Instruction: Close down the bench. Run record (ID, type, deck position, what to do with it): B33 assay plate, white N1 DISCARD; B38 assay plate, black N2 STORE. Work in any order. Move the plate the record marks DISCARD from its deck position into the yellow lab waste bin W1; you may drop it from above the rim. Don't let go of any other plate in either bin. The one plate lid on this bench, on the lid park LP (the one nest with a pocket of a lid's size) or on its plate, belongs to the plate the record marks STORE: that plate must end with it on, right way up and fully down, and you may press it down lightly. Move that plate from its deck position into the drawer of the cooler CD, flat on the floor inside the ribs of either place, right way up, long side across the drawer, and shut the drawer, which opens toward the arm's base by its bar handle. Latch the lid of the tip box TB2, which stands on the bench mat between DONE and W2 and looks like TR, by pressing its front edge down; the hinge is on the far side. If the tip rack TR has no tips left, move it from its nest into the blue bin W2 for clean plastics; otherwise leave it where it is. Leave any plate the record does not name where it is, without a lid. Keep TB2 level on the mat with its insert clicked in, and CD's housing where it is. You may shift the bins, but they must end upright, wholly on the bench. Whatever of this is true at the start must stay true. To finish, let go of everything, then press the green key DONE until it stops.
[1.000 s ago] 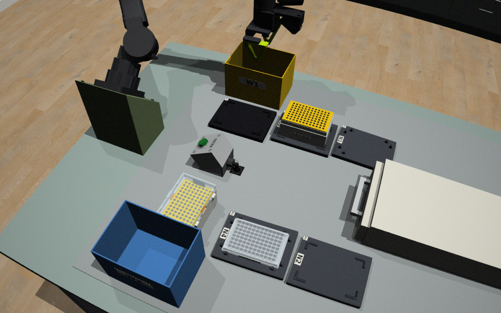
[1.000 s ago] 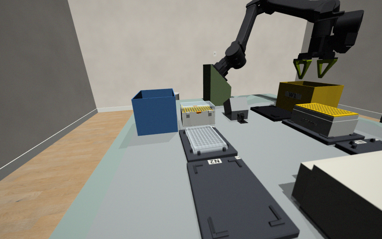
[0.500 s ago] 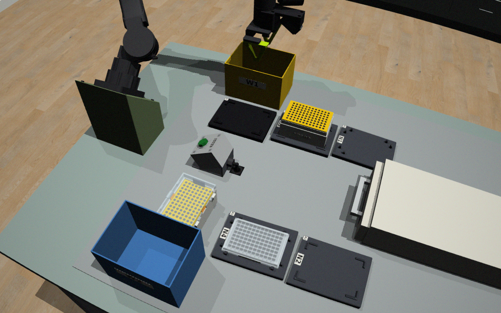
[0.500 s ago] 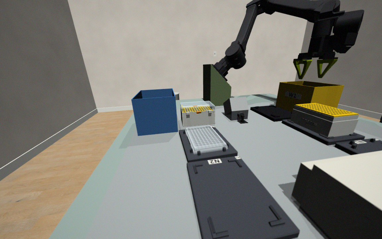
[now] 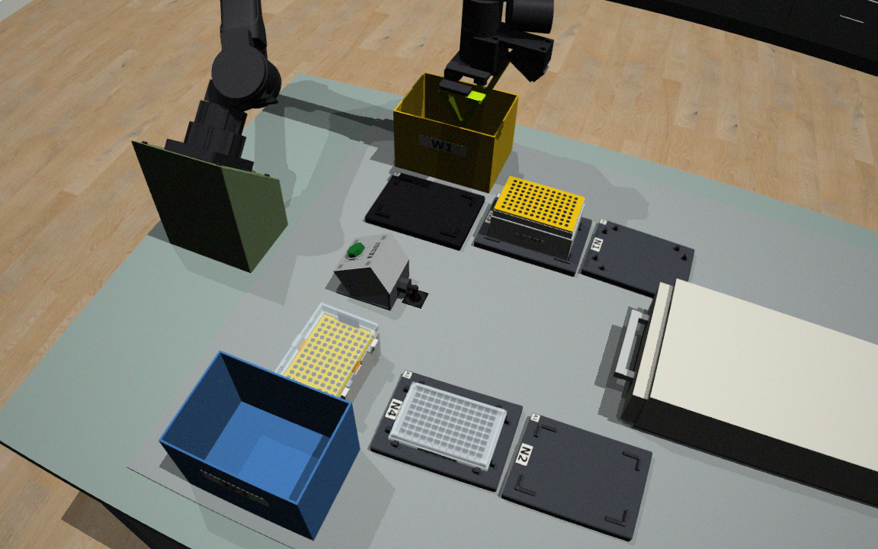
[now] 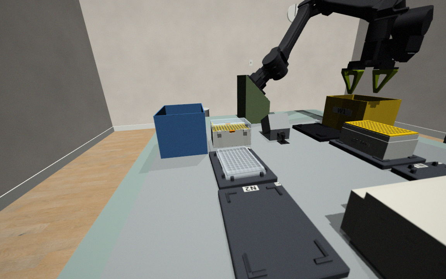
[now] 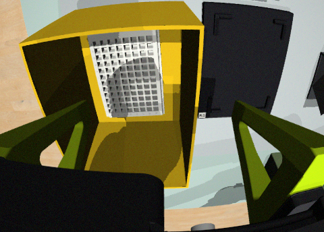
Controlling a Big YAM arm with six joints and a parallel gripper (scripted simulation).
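The tip rack TR lies 14 cm ahead of my hand, 10 cm to the right of it and 9 cm below it. The rest, counted from my hand: black lid park: 14 cm below, 11 cm to the right, 3 cm behind; then white assay plate: 14 cm below, 4 cm to the left, 4 cm behind; then yellow bin W1: 11 cm below, 4 cm to the left, 4 cm behind.
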